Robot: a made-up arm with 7 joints.
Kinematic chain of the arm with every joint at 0, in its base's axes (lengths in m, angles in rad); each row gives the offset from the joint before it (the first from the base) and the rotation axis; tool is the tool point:
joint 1: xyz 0 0 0.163 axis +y
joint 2: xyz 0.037 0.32 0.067 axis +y
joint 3: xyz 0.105 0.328 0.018 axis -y
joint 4: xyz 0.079 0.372 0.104 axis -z
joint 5: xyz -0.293 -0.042 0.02 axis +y
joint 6: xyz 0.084 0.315 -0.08 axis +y
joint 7: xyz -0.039 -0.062 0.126 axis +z
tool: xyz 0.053 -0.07 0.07
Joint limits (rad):
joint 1: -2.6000..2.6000
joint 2: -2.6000..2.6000
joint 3: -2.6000..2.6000
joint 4: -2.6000..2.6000
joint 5: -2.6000..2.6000
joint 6: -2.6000..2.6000
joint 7: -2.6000..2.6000
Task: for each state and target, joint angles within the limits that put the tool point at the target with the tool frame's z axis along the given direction. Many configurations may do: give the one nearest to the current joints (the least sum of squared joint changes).
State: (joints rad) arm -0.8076 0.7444 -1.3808 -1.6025 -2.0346 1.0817 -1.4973
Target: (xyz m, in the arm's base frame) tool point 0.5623 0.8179 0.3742 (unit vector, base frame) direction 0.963 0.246 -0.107
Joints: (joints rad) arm -0.2075 0.5190 -1.2767 -1.2192 -1.6565 1.9218 -1.5319
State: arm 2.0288 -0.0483 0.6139 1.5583 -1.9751 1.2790 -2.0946
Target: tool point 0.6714 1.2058 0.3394 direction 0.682 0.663 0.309
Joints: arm 1.4900 -0.5664 1.1769 2.4095 -2.2592 0.8170 -2.0369
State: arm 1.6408 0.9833 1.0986 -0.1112 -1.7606 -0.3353 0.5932
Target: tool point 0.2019 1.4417 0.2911 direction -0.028 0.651 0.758
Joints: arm 2.0040 1.0772 1.7967 0.7248 -1.9769 0.5945 0.5112
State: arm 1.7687 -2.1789 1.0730 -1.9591 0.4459 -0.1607 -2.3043
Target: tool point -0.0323 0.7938 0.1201 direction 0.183 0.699 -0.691
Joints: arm 1.5736 -2.3790 1.4172 -2.3278 0.6909 0.6026 -2.0580
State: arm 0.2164 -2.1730 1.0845 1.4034 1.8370 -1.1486 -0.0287
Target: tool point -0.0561 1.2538 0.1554 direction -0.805 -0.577 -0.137
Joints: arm 0.0468 -2.2299 0.7208 0.6557 1.9642 -0.7220 -0.3034
